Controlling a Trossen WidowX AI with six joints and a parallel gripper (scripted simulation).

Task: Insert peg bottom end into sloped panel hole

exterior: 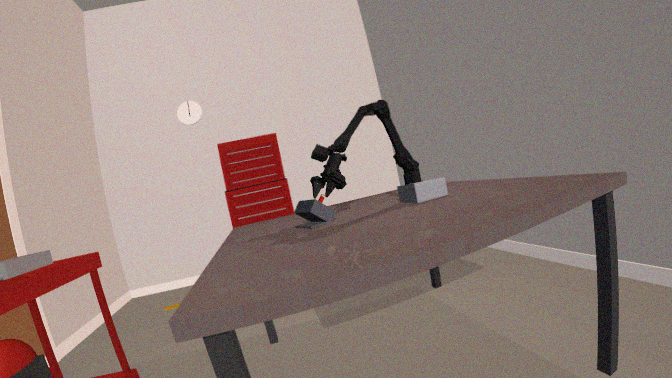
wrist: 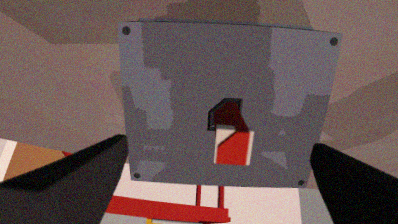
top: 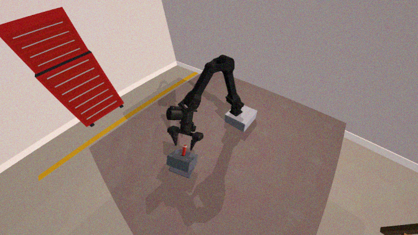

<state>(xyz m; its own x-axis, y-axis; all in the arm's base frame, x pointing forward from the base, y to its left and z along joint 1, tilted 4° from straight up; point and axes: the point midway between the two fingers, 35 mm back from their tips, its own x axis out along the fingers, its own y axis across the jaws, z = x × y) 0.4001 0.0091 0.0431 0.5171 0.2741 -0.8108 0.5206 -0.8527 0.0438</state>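
Right now the red peg is 1 cm below my gripper tip. Also, from my gripper tip: grey sloped panel (3 cm ahead, 3 cm to the left, 5 cm below).
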